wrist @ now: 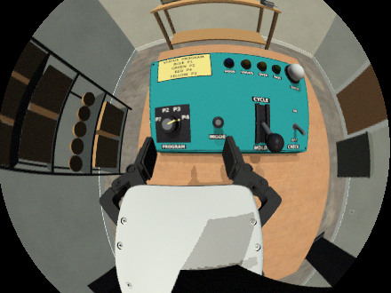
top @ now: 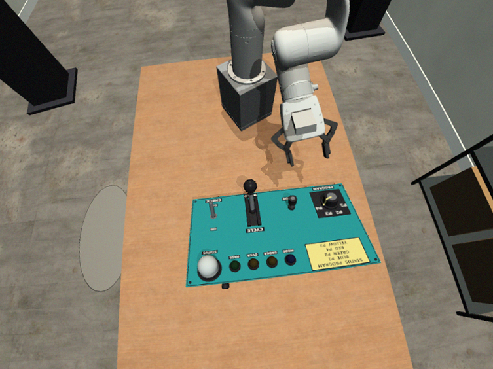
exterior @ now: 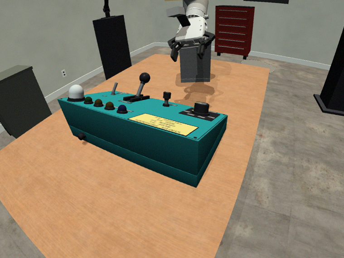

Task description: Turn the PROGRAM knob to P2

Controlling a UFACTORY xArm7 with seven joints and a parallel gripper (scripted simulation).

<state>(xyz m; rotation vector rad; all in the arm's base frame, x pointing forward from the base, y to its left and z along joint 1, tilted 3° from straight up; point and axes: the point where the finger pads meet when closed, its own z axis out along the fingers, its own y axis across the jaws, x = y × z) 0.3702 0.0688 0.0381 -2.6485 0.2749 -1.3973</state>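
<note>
Now: hand 160 mm to the left of the ball-topped cycle lever, 110 mm above it and 30 mm short of it. The rest, counted from my hand: check toggle: 290 mm to the right, 130 mm below, 40 mm ahead; then black toggle: 120 mm below, 70 mm ahead, 50 mm to the right; then teal console: 150 mm below, 120 mm to the right, 100 mm ahead.
</note>
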